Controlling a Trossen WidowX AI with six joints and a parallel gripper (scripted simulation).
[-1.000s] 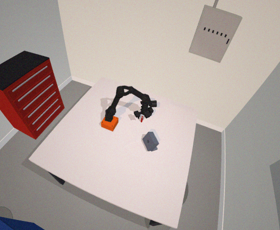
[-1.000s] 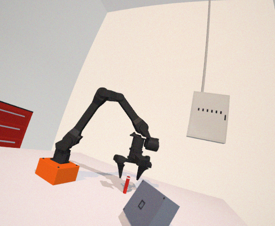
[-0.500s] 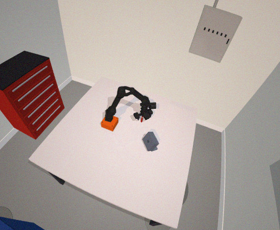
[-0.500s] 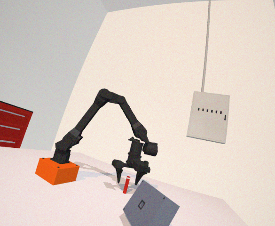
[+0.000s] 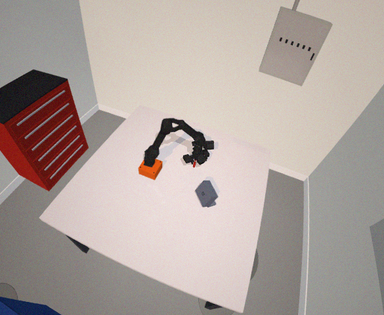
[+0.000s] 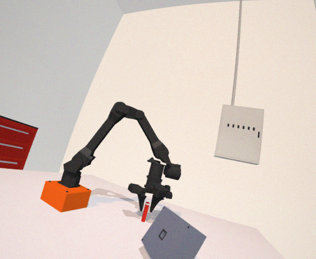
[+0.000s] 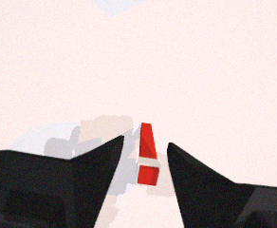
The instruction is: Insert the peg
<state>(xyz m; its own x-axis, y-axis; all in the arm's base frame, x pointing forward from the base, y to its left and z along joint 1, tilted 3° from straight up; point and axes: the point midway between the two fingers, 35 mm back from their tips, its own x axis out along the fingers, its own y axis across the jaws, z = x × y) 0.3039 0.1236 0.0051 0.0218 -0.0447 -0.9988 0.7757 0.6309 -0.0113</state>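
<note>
Right now my gripper tip is 13 cm short of the grey sloped panel, 25 cm to the left of it and 3 cm below it. The rest, counted from my gripper tip: red square peg: 2 cm above.
</note>
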